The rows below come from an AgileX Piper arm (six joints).
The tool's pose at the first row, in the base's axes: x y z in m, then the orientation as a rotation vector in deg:
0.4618, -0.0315, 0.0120, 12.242, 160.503, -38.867
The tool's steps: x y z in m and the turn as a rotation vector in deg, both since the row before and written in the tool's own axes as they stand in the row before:
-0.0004, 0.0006, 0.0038, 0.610, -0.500, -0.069
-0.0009, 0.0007, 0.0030, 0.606, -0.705, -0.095
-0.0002, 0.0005, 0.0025, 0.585, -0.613, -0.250
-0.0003, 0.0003, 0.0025, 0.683, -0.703, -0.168
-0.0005, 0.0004, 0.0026, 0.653, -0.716, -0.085
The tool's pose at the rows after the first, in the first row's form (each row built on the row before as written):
0.4631, -0.0328, 0.0086, 12.062, 159.875, -39.704
0.4647, -0.0337, 0.0060, 11.763, 159.057, -40.518
0.4655, -0.0345, 0.0037, 11.286, 158.373, -41.342
0.4664, -0.0355, 0.0016, 10.905, 157.545, -42.266
0.4676, -0.0365, -0.0006, 10.627, 156.685, -43.118

